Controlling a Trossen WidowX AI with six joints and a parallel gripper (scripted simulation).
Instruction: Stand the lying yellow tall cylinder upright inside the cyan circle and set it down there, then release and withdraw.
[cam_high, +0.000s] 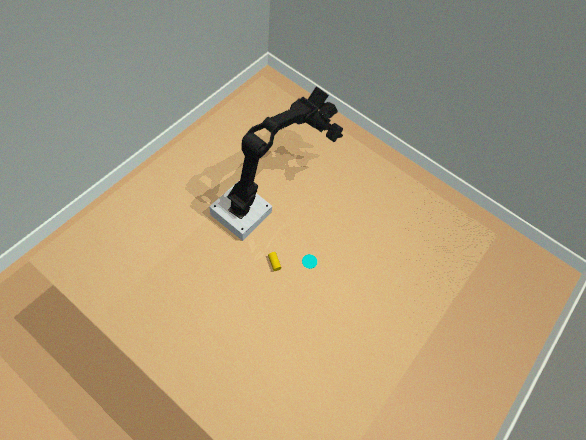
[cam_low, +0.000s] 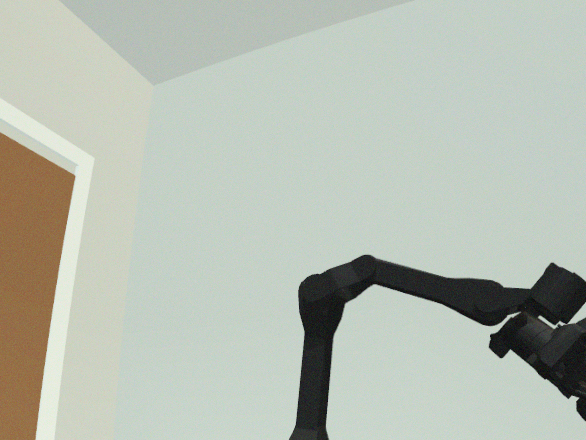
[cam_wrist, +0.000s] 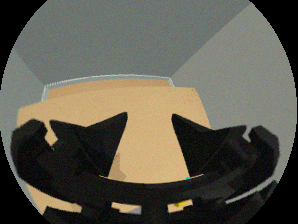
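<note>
My gripper tip is 530 mm to the left of the yellow tall cylinder, 190 mm above it and 70 mm short of it. From my gripper tip the other things lie so: cyan circle: 450 mm to the right, 210 mm below, 180 mm ahead.
</note>
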